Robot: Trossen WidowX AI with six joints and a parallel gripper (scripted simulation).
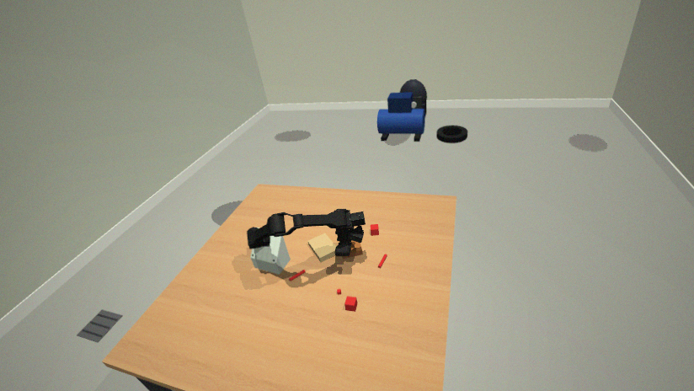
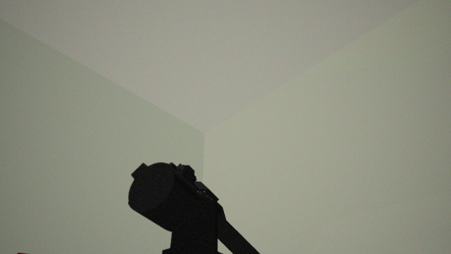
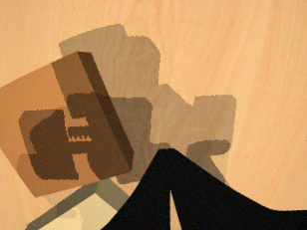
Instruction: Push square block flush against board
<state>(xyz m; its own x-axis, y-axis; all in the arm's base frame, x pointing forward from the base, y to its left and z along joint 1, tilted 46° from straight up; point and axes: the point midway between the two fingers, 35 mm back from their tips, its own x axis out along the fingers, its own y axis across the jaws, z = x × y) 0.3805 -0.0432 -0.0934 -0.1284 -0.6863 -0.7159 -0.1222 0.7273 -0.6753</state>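
Right now the brown square block is 1 cm behind my gripper tip, 9 cm to the left of it and 5 cm below it. From my gripper tip the other things lie so: tiny red piece (18 cm to the right, 6 cm below); pale board (15 cm behind, 7 cm to the left, 5 cm below).
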